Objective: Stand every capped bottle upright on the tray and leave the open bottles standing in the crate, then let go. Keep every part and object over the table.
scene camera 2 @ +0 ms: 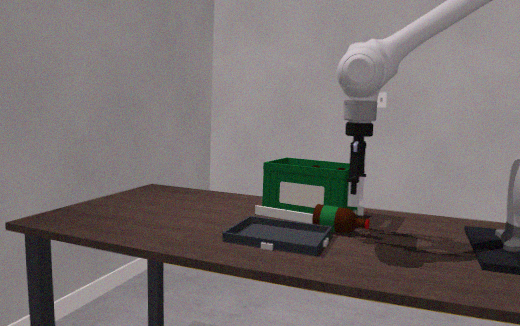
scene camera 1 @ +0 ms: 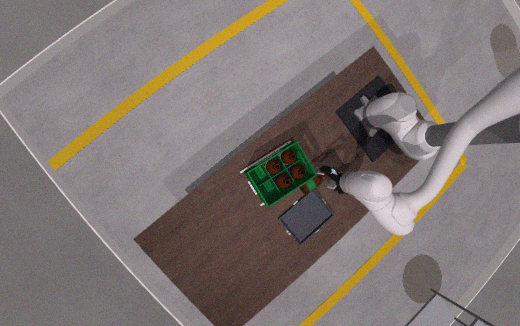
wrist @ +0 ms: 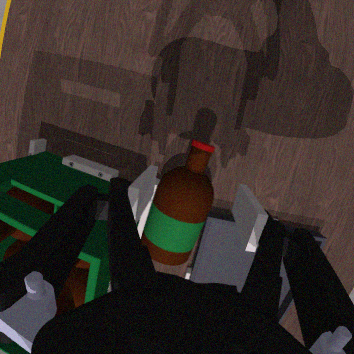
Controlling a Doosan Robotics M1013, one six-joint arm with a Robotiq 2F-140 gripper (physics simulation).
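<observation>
A brown bottle with a green label and a red cap lies on its side on the table, between the green crate and the dark tray. The tray holds no bottle. Several brown bottles stand in the crate, with dark mouths and no caps showing. My gripper points down and is open and empty, above the lying bottle. In the wrist view its pads appear on either side of the bottle, with gaps on both sides.
White strips run along the crate's base, one close to the lying bottle. The crate's wall rises close beside my gripper. The dark base plate of the arm is on the table at the right. Shadows fall across the wooden table.
</observation>
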